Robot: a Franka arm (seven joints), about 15 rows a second.
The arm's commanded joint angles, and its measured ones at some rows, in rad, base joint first. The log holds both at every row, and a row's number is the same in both.
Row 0, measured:
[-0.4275, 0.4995, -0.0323, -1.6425, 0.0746, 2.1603, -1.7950]
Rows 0 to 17, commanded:
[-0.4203, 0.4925, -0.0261, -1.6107, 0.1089, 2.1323, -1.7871]
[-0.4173, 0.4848, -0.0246, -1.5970, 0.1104, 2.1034, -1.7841]
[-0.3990, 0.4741, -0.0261, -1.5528, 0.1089, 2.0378, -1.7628]
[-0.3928, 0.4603, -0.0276, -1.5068, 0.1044, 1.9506, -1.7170]
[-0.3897, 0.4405, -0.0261, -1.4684, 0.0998, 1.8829, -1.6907]
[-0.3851, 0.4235, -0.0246, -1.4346, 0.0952, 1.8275, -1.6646]
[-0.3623, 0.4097, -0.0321, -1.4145, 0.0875, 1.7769, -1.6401]
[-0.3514, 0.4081, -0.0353, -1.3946, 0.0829, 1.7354, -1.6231]
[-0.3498, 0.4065, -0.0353, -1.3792, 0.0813, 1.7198, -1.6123]
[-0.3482, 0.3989, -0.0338, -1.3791, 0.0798, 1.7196, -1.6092]
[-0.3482, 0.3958, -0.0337, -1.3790, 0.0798, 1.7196, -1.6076]
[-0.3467, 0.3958, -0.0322, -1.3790, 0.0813, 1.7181, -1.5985]
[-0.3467, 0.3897, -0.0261, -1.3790, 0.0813, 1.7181, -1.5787]
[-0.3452, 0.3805, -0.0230, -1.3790, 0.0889, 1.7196, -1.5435]
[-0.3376, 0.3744, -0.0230, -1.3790, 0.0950, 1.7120, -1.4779]
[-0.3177, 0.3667, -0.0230, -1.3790, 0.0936, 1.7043, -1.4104]
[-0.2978, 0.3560, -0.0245, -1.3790, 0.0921, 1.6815, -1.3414]
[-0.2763, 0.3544, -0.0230, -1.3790, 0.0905, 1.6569, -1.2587]
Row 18, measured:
[-0.3206, 0.3748, -0.0212, -1.3838, 0.0810, 1.7119, -1.3975]
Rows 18 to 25, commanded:
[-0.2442, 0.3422, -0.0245, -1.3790, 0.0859, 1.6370, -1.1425]
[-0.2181, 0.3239, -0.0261, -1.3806, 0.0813, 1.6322, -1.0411]
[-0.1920, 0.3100, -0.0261, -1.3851, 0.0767, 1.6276, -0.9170]
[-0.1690, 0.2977, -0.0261, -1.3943, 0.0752, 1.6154, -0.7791]
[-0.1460, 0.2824, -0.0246, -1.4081, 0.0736, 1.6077, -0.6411]
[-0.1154, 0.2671, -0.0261, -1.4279, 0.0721, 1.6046, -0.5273]
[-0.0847, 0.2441, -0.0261, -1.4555, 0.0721, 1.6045, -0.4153]
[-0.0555, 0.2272, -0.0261, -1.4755, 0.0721, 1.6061, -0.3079]
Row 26, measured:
[-0.1096, 0.2897, -0.0174, -1.3988, 0.0787, 1.6096, -0.5116]
